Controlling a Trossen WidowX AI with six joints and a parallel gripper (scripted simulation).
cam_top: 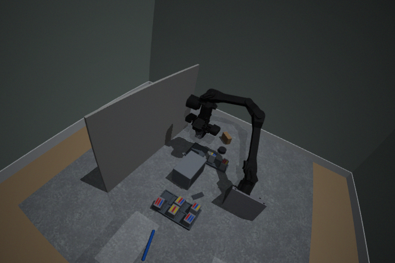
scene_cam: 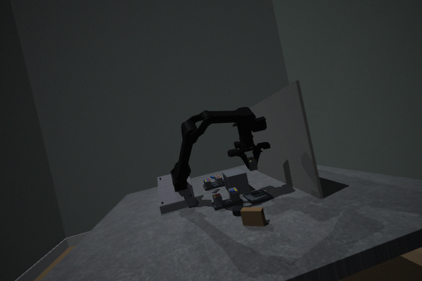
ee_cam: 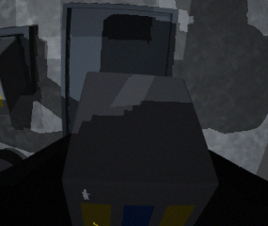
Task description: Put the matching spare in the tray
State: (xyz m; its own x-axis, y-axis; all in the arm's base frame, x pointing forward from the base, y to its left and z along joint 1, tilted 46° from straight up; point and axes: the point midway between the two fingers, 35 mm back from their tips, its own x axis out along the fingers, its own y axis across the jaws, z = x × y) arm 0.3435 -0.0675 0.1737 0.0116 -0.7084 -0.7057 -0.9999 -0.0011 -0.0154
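The dark tray lies 130 mm below my gripper tip and 10 mm behind it. Round my gripper tip: grey mounted unit: 180 mm to the left, 80 mm below, 50 mm behind; dark disc: 130 mm below, 130 mm behind, 120 mm to the right; dark upright panel: 190 mm ahead, 160 mm to the left, 90 mm above.
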